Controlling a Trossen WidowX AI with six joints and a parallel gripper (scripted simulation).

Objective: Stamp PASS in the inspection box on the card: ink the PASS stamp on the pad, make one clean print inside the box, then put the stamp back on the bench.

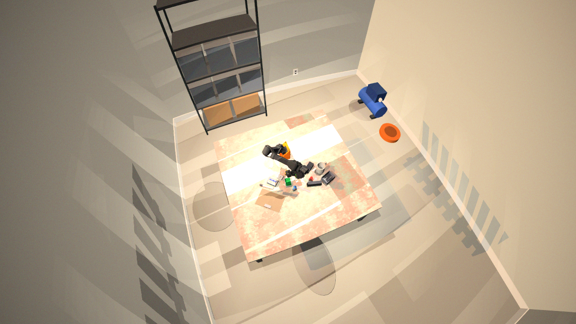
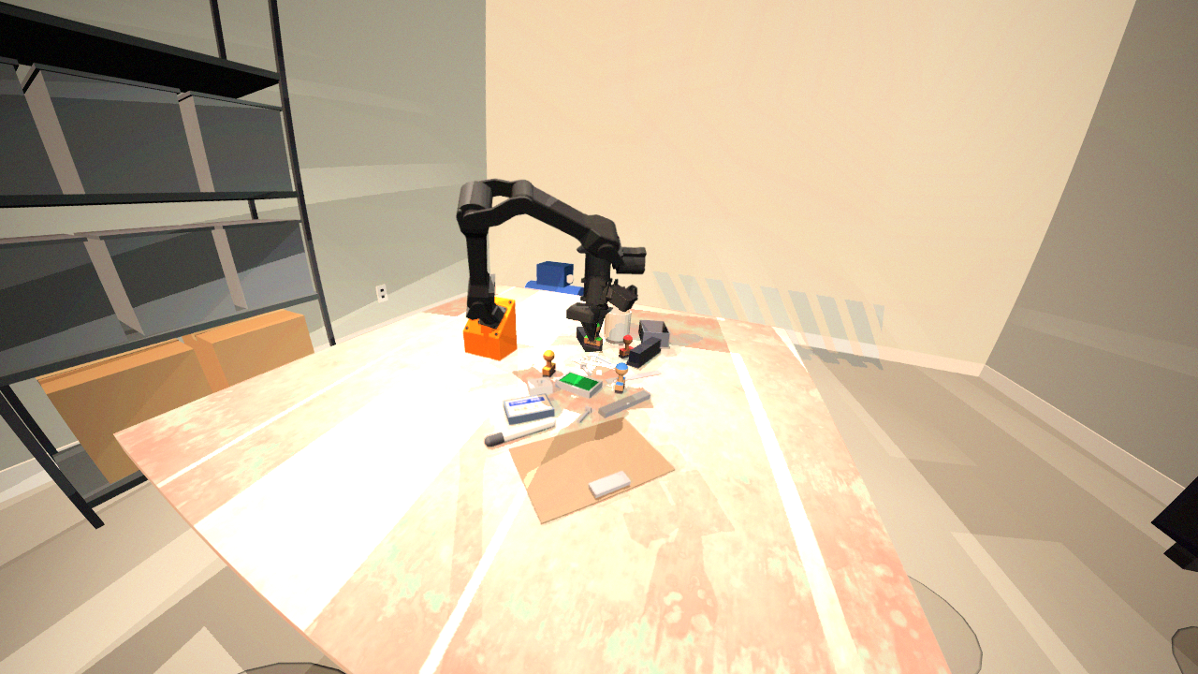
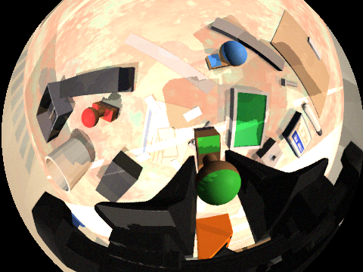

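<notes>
My gripper tip is 8 cm to the left of the green ink pad and 9 cm above it. Also, from my gripper tip: green-knobbed stamp: right at my gripper tip; white card: 1 cm behind, 5 cm to the left, 9 cm below; blue-knobbed stamp: 9 cm ahead, 4 cm to the right, 7 cm below.
</notes>
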